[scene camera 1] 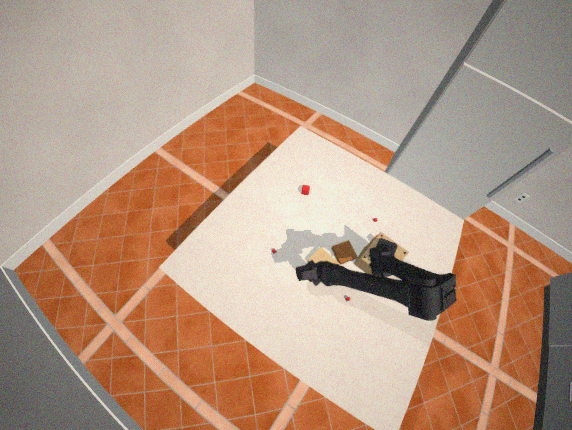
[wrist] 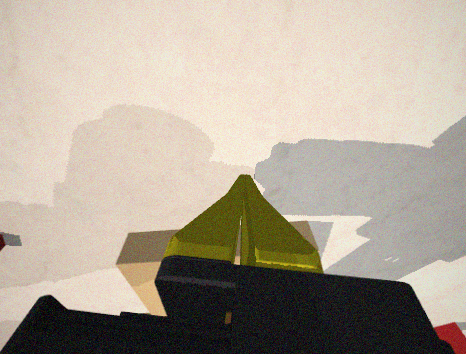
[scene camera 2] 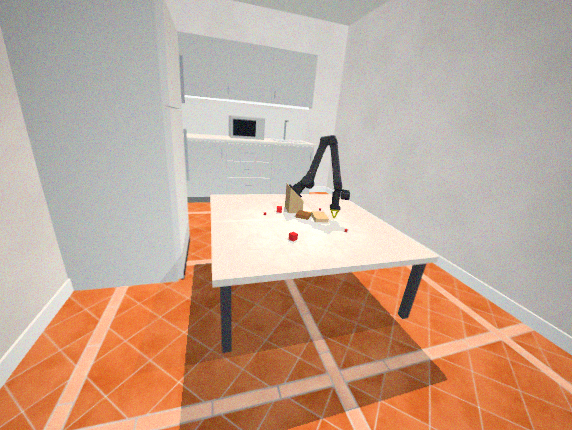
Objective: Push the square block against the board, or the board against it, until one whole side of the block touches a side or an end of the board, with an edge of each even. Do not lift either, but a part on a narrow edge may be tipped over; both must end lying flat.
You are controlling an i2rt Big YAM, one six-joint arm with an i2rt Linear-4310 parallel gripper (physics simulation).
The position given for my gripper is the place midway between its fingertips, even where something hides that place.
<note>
My gripper (wrist: 244, 182) is shut and holds nothing. Also in view: a tan board (wrist: 141, 255).
</note>
